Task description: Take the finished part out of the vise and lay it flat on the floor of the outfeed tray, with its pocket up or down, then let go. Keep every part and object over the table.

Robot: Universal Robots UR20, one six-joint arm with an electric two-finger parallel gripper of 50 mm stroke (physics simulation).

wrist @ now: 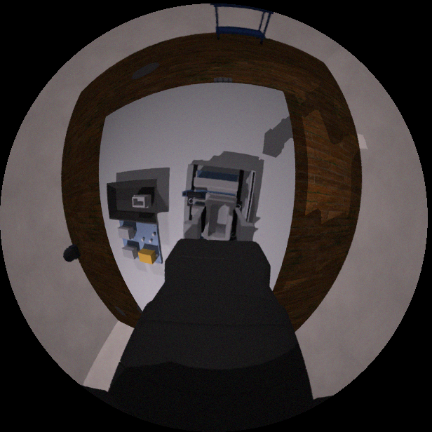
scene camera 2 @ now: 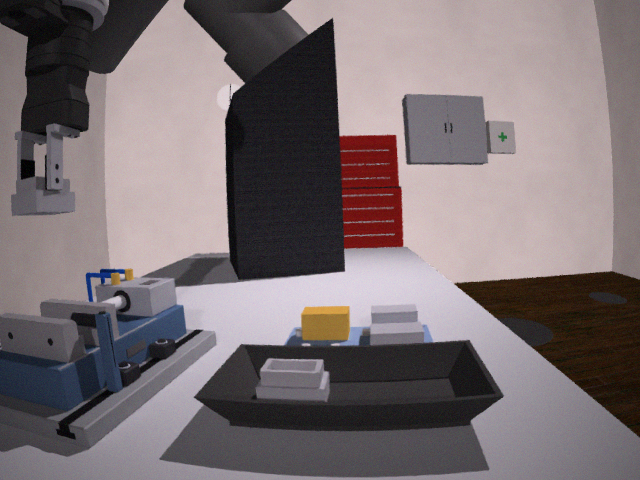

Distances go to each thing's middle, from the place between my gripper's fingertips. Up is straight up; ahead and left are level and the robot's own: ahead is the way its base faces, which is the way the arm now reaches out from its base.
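The blue upright [scene camera 2: 112,373] has my hand 160 mm above it, 20 mm short of it and 80 mm to the right of it. Going by their middles, the blue upright is the nearest to my hand of the things named here. There is also the yellow block [scene camera 2: 318,323], which is 190 mm below my hand, 210 mm behind it and 280 mm to the left of it. As for the blue plate [wrist: 143,230], I find it a good way below my hand, a good way behind it and far to the left of it.
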